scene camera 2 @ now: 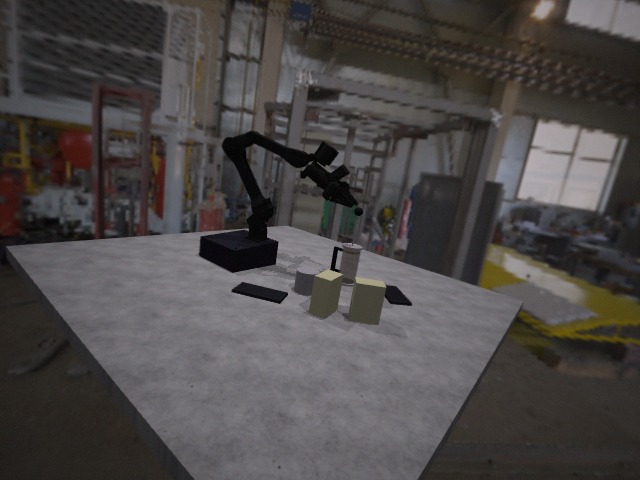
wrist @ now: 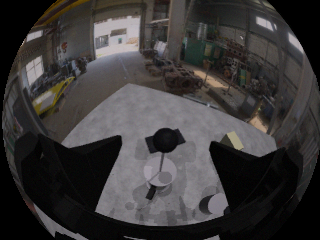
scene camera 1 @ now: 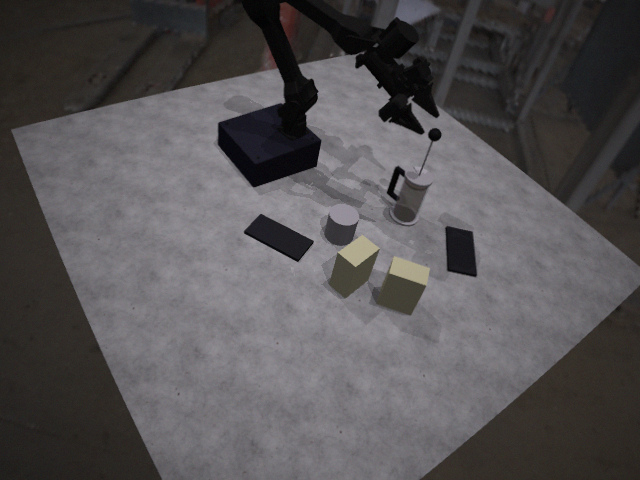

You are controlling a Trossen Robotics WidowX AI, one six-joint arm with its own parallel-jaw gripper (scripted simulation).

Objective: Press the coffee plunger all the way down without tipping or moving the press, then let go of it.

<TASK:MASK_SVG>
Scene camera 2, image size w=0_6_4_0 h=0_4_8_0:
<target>my gripper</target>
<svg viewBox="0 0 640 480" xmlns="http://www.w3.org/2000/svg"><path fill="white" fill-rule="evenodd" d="M322 172L317 178L316 184L324 190L322 194L326 200L350 208L358 204L350 193L349 184L346 181L340 181L341 178L349 174L345 165L341 165L332 173L326 170Z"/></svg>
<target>glass coffee press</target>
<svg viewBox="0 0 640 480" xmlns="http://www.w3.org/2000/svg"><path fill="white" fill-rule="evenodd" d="M360 207L354 211L355 215L357 215L353 243L343 243L343 248L334 247L330 270L343 274L343 286L354 286L354 280L357 277L363 248L360 245L354 244L358 216L363 214L363 210ZM338 250L342 251L339 270L335 269Z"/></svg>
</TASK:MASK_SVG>
